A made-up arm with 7 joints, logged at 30 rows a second.
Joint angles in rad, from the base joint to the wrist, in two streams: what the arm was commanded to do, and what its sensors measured. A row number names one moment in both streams.
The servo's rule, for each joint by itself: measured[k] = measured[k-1] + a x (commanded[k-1-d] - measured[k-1]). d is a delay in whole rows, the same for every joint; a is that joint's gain. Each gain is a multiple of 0.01, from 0.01 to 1. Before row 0 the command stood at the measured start. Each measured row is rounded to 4 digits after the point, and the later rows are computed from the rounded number. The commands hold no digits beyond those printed.
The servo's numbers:
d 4
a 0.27 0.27 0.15 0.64 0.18 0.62 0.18
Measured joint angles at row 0: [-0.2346 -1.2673 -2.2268 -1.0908 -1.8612 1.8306 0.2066]
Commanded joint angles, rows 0 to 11: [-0.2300 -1.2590 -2.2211 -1.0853 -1.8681 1.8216 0.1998]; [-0.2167 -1.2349 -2.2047 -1.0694 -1.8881 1.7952 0.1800]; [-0.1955 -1.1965 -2.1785 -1.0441 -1.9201 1.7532 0.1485]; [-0.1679 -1.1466 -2.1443 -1.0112 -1.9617 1.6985 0.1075]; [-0.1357 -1.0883 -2.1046 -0.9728 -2.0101 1.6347 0.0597]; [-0.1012 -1.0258 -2.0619 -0.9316 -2.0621 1.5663 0.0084]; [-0.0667 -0.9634 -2.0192 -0.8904 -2.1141 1.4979 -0.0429]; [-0.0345 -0.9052 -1.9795 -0.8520 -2.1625 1.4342 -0.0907]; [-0.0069 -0.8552 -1.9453 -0.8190 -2.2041 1.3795 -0.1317]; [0.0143 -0.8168 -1.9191 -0.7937 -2.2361 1.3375 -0.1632]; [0.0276 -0.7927 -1.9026 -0.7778 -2.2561 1.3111 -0.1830]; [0.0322 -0.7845 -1.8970 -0.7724 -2.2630 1.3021 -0.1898]
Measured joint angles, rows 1 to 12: [-0.2346 -1.2673 -2.2268 -1.0908 -1.8612 1.8306 0.2066]; [-0.2346 -1.2673 -2.2268 -1.0908 -1.8612 1.8306 0.2066]; [-0.2346 -1.2673 -2.2268 -1.0908 -1.8612 1.8306 0.2066]; [-0.2346 -1.2673 -2.2268 -1.0908 -1.8612 1.8306 0.2066]; [-0.2334 -1.2651 -2.2259 -1.0873 -1.8624 1.8250 0.2054]; [-0.2289 -1.2569 -2.2227 -1.0758 -1.8670 1.8065 0.2008]; [-0.2199 -1.2406 -2.2161 -1.0555 -1.8766 1.7735 0.1914]; [-0.2059 -1.2152 -2.2053 -1.0271 -1.8919 1.7270 0.1763]; [-0.1869 -1.1809 -2.1902 -0.9923 -1.9132 1.6698 0.1553]; [-0.1638 -1.1390 -2.1710 -0.9535 -1.9400 1.6056 0.1289]; [-0.1376 -1.0916 -2.1482 -0.9131 -1.9713 1.5388 0.0980]; [-0.1098 -1.0413 -2.1229 -0.8740 -2.0057 1.4739 0.0640]
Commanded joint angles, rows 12 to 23: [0.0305 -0.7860 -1.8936 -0.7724 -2.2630 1.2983 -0.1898]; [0.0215 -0.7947 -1.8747 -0.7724 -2.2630 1.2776 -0.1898]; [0.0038 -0.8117 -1.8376 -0.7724 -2.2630 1.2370 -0.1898]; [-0.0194 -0.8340 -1.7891 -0.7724 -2.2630 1.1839 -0.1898]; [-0.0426 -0.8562 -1.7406 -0.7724 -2.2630 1.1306 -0.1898]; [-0.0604 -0.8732 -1.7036 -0.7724 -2.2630 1.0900 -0.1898]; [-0.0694 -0.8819 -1.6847 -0.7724 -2.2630 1.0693 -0.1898]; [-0.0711 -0.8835 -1.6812 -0.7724 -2.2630 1.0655 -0.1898]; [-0.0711 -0.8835 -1.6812 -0.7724 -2.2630 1.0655 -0.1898]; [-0.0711 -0.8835 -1.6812 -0.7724 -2.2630 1.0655 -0.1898]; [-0.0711 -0.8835 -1.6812 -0.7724 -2.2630 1.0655 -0.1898]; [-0.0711 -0.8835 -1.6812 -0.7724 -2.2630 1.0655 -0.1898]
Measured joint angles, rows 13 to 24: [-0.0820 -0.9911 -2.0963 -0.8388 -2.0414 1.4154 0.0288]; [-0.0560 -0.9440 -2.0697 -0.8099 -2.0764 1.3671 -0.0058]; [-0.0334 -0.9031 -2.0446 -0.7894 -2.1087 1.3324 -0.0377]; [-0.0157 -0.8711 -2.0225 -0.7785 -2.1365 1.3136 -0.0651]; [-0.0032 -0.8481 -2.0032 -0.7746 -2.1593 1.3041 -0.0875]; [0.0035 -0.8337 -1.9839 -0.7732 -2.1780 1.2877 -0.1059]; [0.0036 -0.8278 -1.9620 -0.7727 -2.1933 1.2563 -0.1210]; [-0.0026 -0.8295 -1.9361 -0.7725 -2.2058 1.2114 -0.1334]; [-0.0134 -0.8367 -1.9068 -0.7724 -2.2161 1.1613 -0.1436]; [-0.0261 -0.8466 -1.8763 -0.7724 -2.2245 1.1171 -0.1519]; [-0.0378 -0.8561 -1.8476 -0.7724 -2.2314 1.0875 -0.1587]; [-0.0468 -0.8635 -1.8226 -0.7724 -2.2371 1.0739 -0.1643]
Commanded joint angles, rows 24 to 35: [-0.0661 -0.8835 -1.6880 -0.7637 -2.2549 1.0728 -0.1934]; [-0.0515 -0.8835 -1.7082 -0.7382 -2.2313 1.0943 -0.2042]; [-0.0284 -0.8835 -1.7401 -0.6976 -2.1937 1.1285 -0.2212]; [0.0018 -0.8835 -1.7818 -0.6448 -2.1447 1.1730 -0.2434]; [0.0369 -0.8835 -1.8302 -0.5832 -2.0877 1.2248 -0.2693]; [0.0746 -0.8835 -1.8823 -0.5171 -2.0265 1.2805 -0.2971]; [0.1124 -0.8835 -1.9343 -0.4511 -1.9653 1.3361 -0.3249]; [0.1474 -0.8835 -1.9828 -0.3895 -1.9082 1.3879 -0.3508]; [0.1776 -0.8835 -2.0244 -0.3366 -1.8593 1.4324 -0.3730]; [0.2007 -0.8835 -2.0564 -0.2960 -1.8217 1.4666 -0.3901]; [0.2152 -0.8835 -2.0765 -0.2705 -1.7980 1.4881 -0.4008]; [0.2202 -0.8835 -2.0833 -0.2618 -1.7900 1.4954 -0.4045]
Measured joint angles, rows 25 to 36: [-0.0534 -0.8689 -1.8014 -0.7724 -2.2418 1.0687 -0.1689]; [-0.0582 -0.8728 -1.7834 -0.7724 -2.2456 1.0667 -0.1727]; [-0.0617 -0.8757 -1.7681 -0.7724 -2.2487 1.0660 -0.1758]; [-0.0642 -0.8778 -1.7551 -0.7724 -2.2513 1.0657 -0.1783]; [-0.0647 -0.8793 -1.7450 -0.7668 -2.2519 1.0701 -0.1810]; [-0.0611 -0.8804 -1.7395 -0.7485 -2.2482 1.0851 -0.1852]; [-0.0523 -0.8812 -1.7396 -0.7159 -2.2384 1.1120 -0.1917]; [-0.0377 -0.8818 -1.7459 -0.6704 -2.2215 1.1498 -0.2010]; [-0.0176 -0.8823 -1.7585 -0.6146 -2.1974 1.1963 -0.2133]; [0.0073 -0.8826 -1.7771 -0.5522 -2.1666 1.2485 -0.2284]; [0.0357 -0.8828 -1.8007 -0.4875 -2.1304 1.3028 -0.2458]; [0.0659 -0.8830 -1.8280 -0.4248 -2.0904 1.3556 -0.2647]
